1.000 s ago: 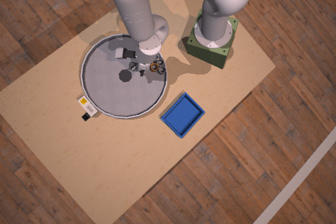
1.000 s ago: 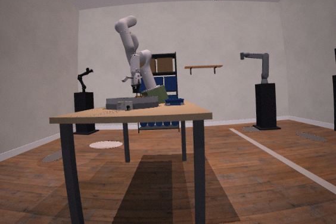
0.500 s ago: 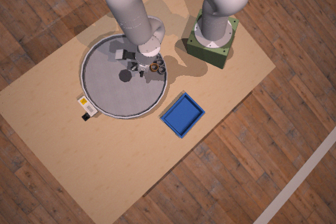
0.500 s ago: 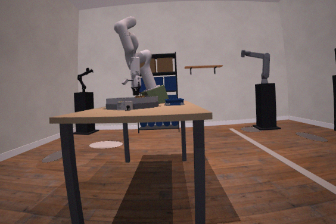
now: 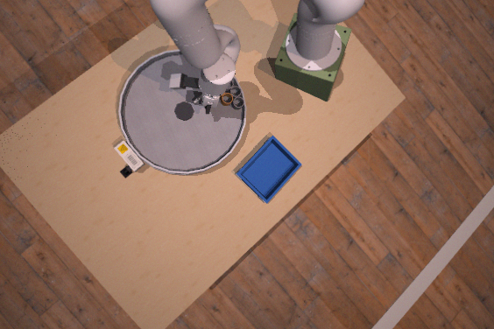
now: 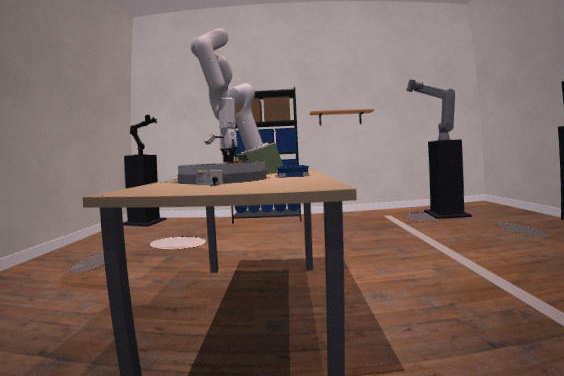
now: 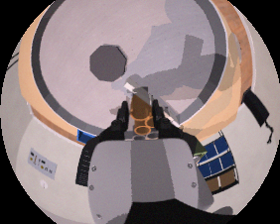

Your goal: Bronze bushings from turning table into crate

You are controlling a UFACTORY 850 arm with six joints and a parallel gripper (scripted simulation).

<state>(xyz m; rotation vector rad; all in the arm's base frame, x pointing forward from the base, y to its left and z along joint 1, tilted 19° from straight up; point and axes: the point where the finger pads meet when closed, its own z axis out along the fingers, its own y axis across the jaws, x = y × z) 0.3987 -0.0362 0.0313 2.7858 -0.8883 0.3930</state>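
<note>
Now: hand 320 mm to the right of the blue crate, 80 mm above it and 60 mm past it. From my hand the other things lie so: round grey turning table (90 mm ahead, 50 mm below).
</note>
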